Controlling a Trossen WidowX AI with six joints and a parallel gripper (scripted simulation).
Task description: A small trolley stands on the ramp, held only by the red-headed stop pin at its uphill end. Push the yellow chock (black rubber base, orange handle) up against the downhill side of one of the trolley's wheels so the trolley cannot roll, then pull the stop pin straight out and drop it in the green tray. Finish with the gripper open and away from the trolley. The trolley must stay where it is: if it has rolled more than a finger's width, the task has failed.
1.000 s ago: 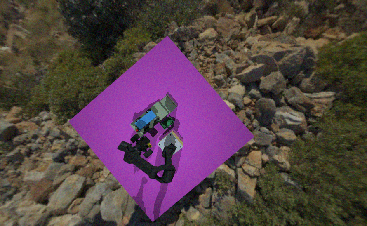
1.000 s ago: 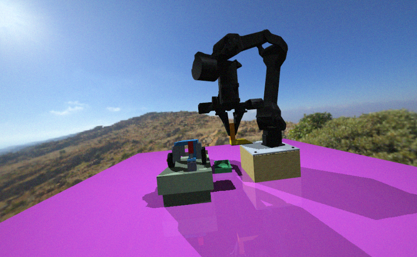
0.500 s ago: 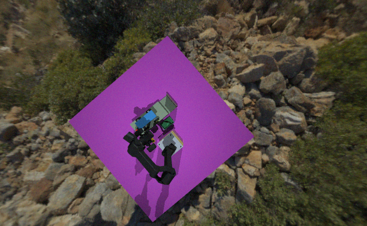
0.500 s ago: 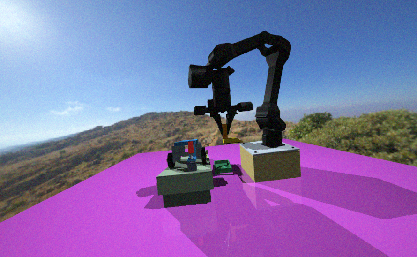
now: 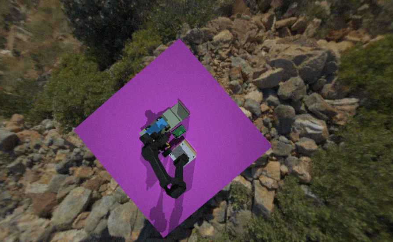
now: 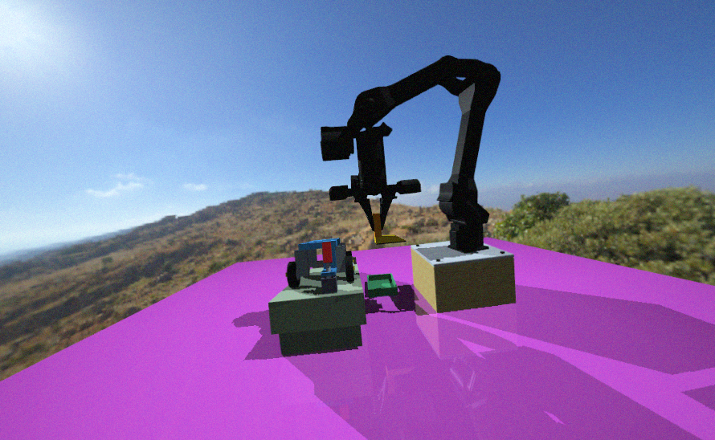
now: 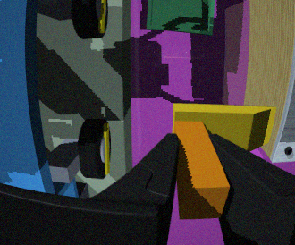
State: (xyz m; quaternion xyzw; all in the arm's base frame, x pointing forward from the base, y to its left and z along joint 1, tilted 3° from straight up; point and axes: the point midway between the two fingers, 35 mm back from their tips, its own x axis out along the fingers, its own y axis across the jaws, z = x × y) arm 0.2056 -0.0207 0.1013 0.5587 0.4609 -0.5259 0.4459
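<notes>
Now: the red-headed stop pin 12 cm ahead of my gripper tip, 8 cm to the left of it and 4 cm below it. Also, from my gripper tip: grey-green ramp (12 cm below, 12 cm ahead, 4 cm to the right); then trolley (12 cm ahead, 6 cm below, 4 cm to the right); then yellow chock (2 cm behind, 1 cm to the left, 1 cm below).
</notes>
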